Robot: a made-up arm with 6 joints. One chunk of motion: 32 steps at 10 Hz.
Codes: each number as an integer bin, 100 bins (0 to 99) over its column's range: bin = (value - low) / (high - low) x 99, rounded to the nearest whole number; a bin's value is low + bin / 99 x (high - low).
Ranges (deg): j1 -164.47..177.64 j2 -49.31..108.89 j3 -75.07..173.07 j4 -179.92..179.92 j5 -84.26..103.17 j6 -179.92..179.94
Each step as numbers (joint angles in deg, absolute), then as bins.
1 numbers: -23.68 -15.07 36.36 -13.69 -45.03 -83.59
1 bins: 41 21 44 46 21 27
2 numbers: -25.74 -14.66 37.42 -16.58 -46.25 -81.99
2 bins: 40 22 45 45 20 27
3 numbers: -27.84 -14.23 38.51 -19.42 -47.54 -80.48
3 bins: 40 22 45 44 19 27
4 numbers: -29.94 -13.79 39.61 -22.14 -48.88 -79.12
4 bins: 39 22 46 43 19 28
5 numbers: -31.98 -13.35 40.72 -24.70 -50.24 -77.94
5 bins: 38 23 46 43 18 28
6 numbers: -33.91 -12.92 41.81 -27.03 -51.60 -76.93
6 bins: 38 23 47 42 17 28
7 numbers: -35.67 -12.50 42.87 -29.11 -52.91 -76.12
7 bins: 37 23 47 41 17 29
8 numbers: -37.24 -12.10 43.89 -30.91 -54.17 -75.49
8 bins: 37 23 47 41 16 29
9 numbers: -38.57 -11.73 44.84 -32.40 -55.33 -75.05
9 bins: 36 24 48 41 15 29
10 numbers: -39.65 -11.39 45.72 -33.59 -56.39 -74.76
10 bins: 36 24 48 40 15 29
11 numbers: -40.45 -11.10 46.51 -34.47 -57.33 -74.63
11 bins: 36 24 49 40 14 29
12 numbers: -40.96 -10.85 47.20 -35.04 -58.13 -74.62
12 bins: 36 24 49 40 14 29
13 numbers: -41.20 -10.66 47.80 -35.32 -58.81 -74.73
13 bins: 36 24 49 40 13 29
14 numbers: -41.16 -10.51 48.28 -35.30 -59.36 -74.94
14 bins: 36 24 49 40 13 29
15 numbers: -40.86 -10.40 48.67 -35.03 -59.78 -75.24
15 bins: 36 24 49 40 13 29
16 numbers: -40.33 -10.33 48.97 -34.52 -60.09 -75.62
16 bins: 36 24 49 40 13 29
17 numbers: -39.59 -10.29 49.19 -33.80 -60.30 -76.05
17 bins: 36 24 50 40 13 29
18 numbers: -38.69 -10.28 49.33 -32.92 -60.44 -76.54
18 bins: 36 24 50 40 13 28
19 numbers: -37.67 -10.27 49.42 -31.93 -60.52 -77.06
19 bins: 37 24 50 41 13 28
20 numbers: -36.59 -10.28 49.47 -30.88 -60.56 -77.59
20 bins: 37 24 50 41 13 28
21 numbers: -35.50 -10.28 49.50 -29.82 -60.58 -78.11
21 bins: 37 24 50 41 13 28
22 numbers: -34.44 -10.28 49.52 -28.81 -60.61 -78.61
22 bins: 38 24 50 42 12 28
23 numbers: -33.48 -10.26 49.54 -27.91 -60.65 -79.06
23 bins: 38 24 50 42 12 28
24 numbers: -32.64 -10.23 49.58 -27.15 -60.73 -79.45
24 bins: 38 24 50 42 12 28
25 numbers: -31.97 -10.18 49.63 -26.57 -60.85 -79.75
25 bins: 38 24 50 42 12 28
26 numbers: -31.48 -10.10 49.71 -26.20 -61.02 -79.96
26 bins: 38 25 50 42 12 27
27 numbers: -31.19 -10.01 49.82 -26.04 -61.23 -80.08
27 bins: 39 25 50 42 12 27
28 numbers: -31.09 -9.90 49.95 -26.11 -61.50 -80.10
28 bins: 39 25 50 42 12 27
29 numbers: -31.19 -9.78 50.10 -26.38 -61.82 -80.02
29 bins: 39 25 50 42 12 27
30 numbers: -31.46 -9.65 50.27 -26.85 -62.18 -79.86
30 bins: 38 25 50 42 12 28
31 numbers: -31.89 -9.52 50.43 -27.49 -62.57 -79.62
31 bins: 38 25 50 42 11 28
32 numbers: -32.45 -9.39 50.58 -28.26 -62.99 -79.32
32 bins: 38 25 50 42 11 28
